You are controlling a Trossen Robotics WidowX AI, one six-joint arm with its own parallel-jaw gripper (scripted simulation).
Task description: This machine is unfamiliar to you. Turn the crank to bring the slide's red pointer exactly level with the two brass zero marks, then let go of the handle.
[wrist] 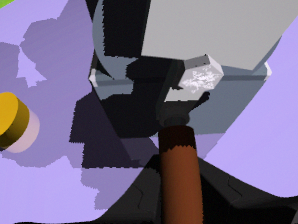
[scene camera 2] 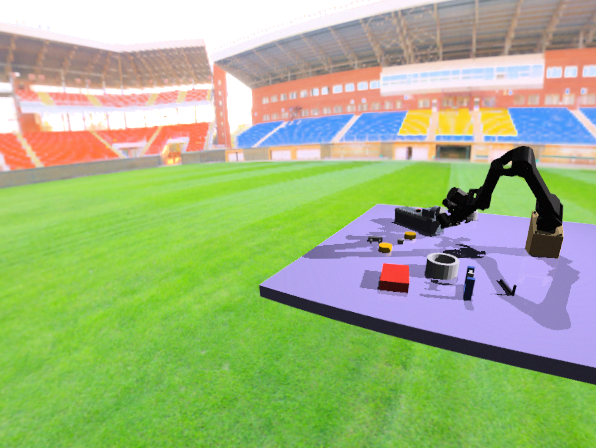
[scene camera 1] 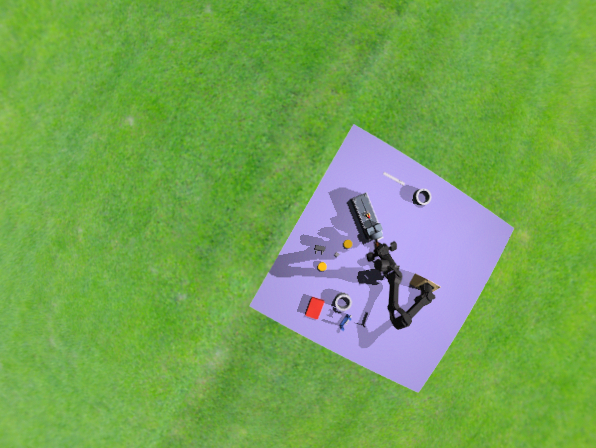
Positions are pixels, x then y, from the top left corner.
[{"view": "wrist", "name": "my gripper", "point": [171, 160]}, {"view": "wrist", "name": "machine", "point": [128, 84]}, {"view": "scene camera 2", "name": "machine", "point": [426, 221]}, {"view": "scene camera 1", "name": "machine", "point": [362, 205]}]
